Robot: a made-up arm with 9 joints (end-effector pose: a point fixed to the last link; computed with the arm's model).
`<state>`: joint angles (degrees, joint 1 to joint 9).
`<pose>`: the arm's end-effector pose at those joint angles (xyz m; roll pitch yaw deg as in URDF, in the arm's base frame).
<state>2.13 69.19 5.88 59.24 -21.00 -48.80 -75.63 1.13 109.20</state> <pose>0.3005 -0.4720 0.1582 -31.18 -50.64 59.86</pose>
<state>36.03 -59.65 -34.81 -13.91 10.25 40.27 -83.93 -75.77 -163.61</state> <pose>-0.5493 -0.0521 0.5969 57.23 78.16 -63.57</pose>
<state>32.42 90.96 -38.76 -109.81 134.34 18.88 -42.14 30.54 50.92</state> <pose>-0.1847 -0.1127 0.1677 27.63 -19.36 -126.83</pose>
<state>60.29 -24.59 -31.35 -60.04 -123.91 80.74 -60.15 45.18 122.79</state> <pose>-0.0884 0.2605 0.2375 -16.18 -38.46 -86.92</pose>
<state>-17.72 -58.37 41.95 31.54 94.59 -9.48 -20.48 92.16 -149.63</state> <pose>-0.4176 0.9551 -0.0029 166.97 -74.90 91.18</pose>
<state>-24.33 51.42 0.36 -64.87 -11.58 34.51 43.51 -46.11 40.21</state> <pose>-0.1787 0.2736 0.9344 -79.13 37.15 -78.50</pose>
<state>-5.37 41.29 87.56 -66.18 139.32 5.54 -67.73 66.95 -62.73</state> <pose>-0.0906 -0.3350 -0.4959 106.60 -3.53 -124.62</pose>
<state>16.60 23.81 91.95 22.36 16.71 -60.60 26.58 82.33 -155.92</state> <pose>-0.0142 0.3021 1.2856 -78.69 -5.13 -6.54</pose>
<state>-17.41 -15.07 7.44 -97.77 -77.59 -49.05 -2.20 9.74 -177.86</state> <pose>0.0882 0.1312 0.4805 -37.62 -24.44 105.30</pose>
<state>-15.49 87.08 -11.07 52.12 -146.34 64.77 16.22 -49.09 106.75</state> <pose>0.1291 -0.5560 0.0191 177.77 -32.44 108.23</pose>
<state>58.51 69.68 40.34 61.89 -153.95 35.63 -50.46 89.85 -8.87</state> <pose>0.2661 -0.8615 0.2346 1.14 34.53 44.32</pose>
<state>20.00 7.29 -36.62 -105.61 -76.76 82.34 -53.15 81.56 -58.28</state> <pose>0.2040 -0.7791 0.0089 -142.70 -64.38 160.37</pose>
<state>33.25 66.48 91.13 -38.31 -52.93 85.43 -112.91 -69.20 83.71</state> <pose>0.0413 -0.0547 0.4449 -69.39 5.35 -87.35</pose>
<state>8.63 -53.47 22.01 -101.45 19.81 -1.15 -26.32 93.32 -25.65</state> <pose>0.5091 0.3661 0.5467 -75.83 41.37 95.51</pose>
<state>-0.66 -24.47 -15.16 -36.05 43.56 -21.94 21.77 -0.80 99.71</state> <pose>-0.1658 0.5330 0.1486 -150.60 -19.72 3.28</pose>
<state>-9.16 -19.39 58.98 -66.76 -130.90 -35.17 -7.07 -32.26 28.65</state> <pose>-0.5549 0.3953 -0.1316 41.91 -38.80 -121.97</pose>
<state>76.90 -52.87 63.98 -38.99 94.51 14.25 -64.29 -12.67 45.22</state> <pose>-0.6798 -0.1522 -0.1412 60.93 25.06 -47.12</pose>
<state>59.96 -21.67 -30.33 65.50 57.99 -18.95 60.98 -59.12 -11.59</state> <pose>-0.3031 -0.8605 0.1490 79.57 3.11 66.08</pose>
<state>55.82 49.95 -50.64 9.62 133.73 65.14 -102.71 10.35 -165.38</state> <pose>0.3853 -0.1557 0.1578 -154.04 -14.36 -91.09</pose>
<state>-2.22 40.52 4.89 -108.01 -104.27 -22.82 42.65 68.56 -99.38</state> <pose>-0.8195 -0.5306 0.4615 -162.26 8.38 126.36</pose>
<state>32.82 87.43 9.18 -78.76 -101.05 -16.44 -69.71 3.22 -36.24</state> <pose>0.4345 -0.8865 0.3859 29.10 -28.24 49.41</pose>
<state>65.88 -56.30 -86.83 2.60 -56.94 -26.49 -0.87 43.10 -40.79</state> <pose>-0.5026 -0.2653 -0.2606 96.44 -36.87 -167.60</pose>
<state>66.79 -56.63 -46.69 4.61 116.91 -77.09 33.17 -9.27 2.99</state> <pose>-0.0871 -0.0621 0.2206 -74.97 -63.82 162.27</pose>
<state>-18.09 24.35 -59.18 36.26 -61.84 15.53 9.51 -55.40 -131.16</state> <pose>0.3062 0.0094 1.0381 -0.82 51.51 105.09</pose>
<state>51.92 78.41 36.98 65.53 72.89 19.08 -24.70 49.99 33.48</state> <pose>-0.0559 -0.1617 0.5307 -168.92 -21.68 39.47</pose>
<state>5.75 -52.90 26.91 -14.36 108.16 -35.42 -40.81 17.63 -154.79</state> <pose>-0.0859 0.1309 -0.3197 151.02 20.77 138.98</pose>
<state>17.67 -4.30 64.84 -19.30 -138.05 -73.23 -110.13 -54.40 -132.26</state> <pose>-0.9090 -0.6357 0.7869 55.21 10.88 -24.50</pose>
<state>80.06 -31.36 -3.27 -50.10 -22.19 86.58 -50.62 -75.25 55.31</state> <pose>0.0250 -0.2491 0.3729 74.60 64.12 174.51</pose>
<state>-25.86 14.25 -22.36 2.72 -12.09 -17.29 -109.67 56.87 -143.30</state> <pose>0.3093 0.3865 0.1209 162.88 -50.32 35.34</pose>
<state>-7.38 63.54 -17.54 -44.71 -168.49 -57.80 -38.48 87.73 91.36</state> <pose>-0.2446 -0.2974 0.8972 129.78 -23.11 12.94</pose>
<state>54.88 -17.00 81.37 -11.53 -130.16 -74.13 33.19 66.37 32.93</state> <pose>-0.0418 -0.6273 0.4512 101.38 -27.22 179.12</pose>
